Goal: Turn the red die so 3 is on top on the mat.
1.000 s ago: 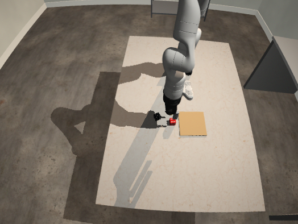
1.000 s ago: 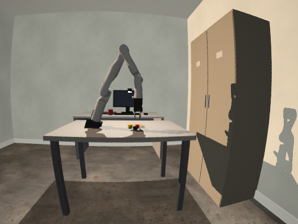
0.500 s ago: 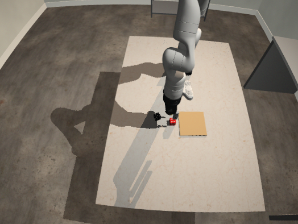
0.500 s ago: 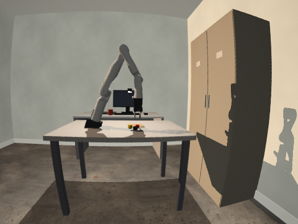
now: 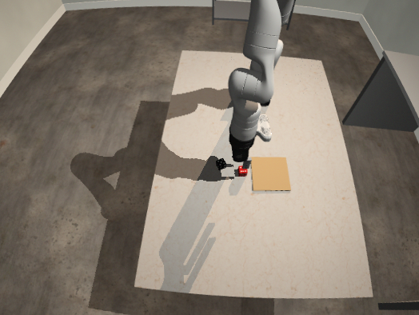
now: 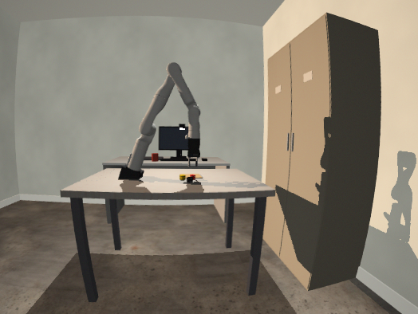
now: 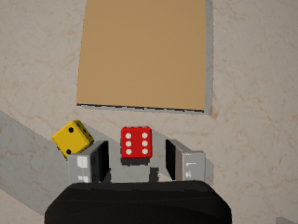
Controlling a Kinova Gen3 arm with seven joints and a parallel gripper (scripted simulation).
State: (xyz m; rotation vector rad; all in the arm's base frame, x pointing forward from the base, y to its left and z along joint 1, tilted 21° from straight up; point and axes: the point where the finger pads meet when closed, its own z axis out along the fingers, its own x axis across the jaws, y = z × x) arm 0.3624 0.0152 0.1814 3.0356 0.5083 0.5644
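Right now my hand is 9 cm above the red die. Round my hand: tan mat 10 cm to the left, 10 cm below, 3 cm behind; then black die 9 cm below, 8 cm to the right, 1 cm behind; then yellow die 9 cm below, 6 cm behind, 2 cm to the right.
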